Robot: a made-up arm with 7 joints. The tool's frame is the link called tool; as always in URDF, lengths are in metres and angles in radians. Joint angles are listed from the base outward.
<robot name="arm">
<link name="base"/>
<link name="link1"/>
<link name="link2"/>
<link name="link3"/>
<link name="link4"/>
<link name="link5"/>
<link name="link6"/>
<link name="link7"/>
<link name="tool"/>
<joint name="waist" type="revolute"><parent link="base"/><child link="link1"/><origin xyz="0 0.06 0" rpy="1.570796 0 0"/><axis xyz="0 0 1"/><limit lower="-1.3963" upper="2"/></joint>
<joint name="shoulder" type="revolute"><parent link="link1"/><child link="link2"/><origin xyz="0 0 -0.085" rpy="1.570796 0 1.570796"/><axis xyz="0 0 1"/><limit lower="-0.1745" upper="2"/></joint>
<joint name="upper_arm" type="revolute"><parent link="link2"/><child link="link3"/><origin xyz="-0.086 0 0" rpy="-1.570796 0 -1.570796"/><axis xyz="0 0 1"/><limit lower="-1.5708" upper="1.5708"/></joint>
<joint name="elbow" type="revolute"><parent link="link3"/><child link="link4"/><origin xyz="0 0 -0.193" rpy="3.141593 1.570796 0"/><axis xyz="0 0 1"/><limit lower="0" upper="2.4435"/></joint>
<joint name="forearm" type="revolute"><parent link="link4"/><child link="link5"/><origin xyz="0.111 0 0" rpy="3.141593 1.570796 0"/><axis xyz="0 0 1"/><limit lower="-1.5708" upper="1.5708"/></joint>
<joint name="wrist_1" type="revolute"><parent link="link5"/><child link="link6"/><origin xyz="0 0 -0.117" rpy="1.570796 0 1.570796"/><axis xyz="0 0 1"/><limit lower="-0.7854" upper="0.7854"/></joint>
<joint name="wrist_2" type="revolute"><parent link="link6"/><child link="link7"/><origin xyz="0 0 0" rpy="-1.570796 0 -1.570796"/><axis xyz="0 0 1"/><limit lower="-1.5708" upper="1.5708"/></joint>
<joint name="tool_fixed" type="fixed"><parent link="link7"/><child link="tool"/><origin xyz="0 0 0" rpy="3.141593 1.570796 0"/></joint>
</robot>
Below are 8 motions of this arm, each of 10 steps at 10 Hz.
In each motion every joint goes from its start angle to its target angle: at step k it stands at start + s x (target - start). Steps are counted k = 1, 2, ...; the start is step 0. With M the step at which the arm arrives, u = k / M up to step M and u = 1 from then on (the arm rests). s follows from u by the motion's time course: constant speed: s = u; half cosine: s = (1 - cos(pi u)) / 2; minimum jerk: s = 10 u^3 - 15 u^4 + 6 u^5.
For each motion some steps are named. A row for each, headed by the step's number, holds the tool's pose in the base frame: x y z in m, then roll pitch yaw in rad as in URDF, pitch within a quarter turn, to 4 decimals.
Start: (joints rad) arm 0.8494 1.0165 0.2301 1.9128 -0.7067 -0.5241 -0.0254
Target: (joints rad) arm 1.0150 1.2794 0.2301 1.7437 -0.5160 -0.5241 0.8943
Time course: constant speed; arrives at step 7
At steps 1, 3, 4, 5, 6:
1: 0.1812 0.3500 0.1232 2.6243 0.7029 -1.6695
3: 0.1678 0.3638 0.1412 2.3848 0.6939 -1.6292
4: 0.1599 0.3704 0.1500 2.2670 0.6877 -1.6076
5: 0.1514 0.3769 0.1587 2.1504 0.6803 -1.5852
6: 0.1422 0.3833 0.1671 2.0349 0.6717 -1.5621

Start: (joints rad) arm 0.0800 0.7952 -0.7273 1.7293 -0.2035 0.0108 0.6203
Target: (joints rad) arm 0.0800 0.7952 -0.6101 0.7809 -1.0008 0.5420 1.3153
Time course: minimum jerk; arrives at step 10
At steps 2, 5, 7, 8, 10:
2: 0.1927 0.2226 -0.2711 0.4650 -0.5872 -1.8785
5: 0.1967 0.3007 -0.3262 -0.0211 0.0559 -1.5071
7: 0.1772 0.3652 -0.3541 -0.2896 0.5606 -1.3292
8: 0.1673 0.3849 -0.3600 -0.3652 0.7169 -1.2841
10: 0.1610 0.3955 -0.3627 -0.4060 0.8024 -1.2614

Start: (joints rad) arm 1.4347 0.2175 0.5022 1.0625 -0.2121 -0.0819 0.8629
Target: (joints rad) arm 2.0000 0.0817 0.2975 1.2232 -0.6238 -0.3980 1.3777
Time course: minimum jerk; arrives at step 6
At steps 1, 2, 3, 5, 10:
1: 0.3780 0.3198 0.1330 2.6524 -0.5750 -2.8982
2: 0.3626 0.3053 0.1755 2.5014 -0.4263 -2.8106
3: 0.3257 0.2805 0.2412 2.3003 -0.1670 -2.6840
5: 0.2409 0.2399 0.3269 2.0909 0.2524 -2.4684
10: 0.2333 0.2367 0.3322 2.0811 0.2834 -2.4487

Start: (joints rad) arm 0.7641 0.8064 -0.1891 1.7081 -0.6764 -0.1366 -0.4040
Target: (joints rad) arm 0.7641 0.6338 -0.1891 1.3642 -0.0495 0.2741 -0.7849
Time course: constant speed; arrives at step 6
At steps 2, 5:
2: 0.3206 0.3000 -0.0110 2.7570 -0.1852 -1.9034
5: 0.3486 0.3041 -0.0437 2.8154 -0.7054 -1.8230

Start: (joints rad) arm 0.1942 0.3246 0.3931 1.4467 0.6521 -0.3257 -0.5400
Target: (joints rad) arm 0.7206 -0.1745 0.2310 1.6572 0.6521 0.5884 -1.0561
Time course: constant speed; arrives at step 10
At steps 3, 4, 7, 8, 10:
3: 0.2959 0.2716 -0.1843 -1.4631 -0.8582 2.4393
4: 0.3072 0.2538 -0.1694 -1.3611 -0.8336 2.3167
7: 0.3321 0.2011 -0.1159 -1.1430 -0.7701 1.9963
8: 0.3369 0.1841 -0.0956 -1.0939 -0.7583 1.9020
10: 0.3406 0.1512 -0.0528 -1.0205 -0.7563 1.7281

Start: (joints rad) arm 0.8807 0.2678 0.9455 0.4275 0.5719 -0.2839 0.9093
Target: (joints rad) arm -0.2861 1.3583 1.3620 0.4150 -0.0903 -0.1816 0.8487
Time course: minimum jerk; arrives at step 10
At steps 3, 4, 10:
3: 0.2961 0.4268 -0.2803 -2.1854 -0.7429 2.4547
4: 0.2098 0.4930 -0.2841 -2.1388 -1.0143 2.5180
10: 0.0141 0.6406 -0.0197 1.2335 -0.8931 -0.6542

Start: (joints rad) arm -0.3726 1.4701 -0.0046 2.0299 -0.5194 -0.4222 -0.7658
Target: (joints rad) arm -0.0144 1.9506 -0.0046 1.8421 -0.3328 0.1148 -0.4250
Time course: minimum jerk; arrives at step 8
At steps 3, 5, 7, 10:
3: 0.2029 0.3336 -0.0518 1.8673 0.2796 -2.3740
5: 0.2204 0.3456 0.0250 1.8433 0.5632 -2.0499
7: 0.2210 0.3477 0.0736 1.9303 0.6950 -1.7896
10: 0.2208 0.3477 0.0767 1.9386 0.7016 -1.7712

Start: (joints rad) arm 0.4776 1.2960 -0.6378 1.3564 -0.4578 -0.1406 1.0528
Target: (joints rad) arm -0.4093 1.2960 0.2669 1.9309 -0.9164 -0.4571 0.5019
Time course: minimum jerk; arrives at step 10
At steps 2, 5, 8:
2: 0.2554 0.4194 -0.1104 0.3226 0.2236 -1.7531
5: 0.2272 0.3862 -0.1039 0.5449 0.3394 -2.0588
8: 0.1935 0.3556 -0.0848 0.6959 0.5023 -2.3742

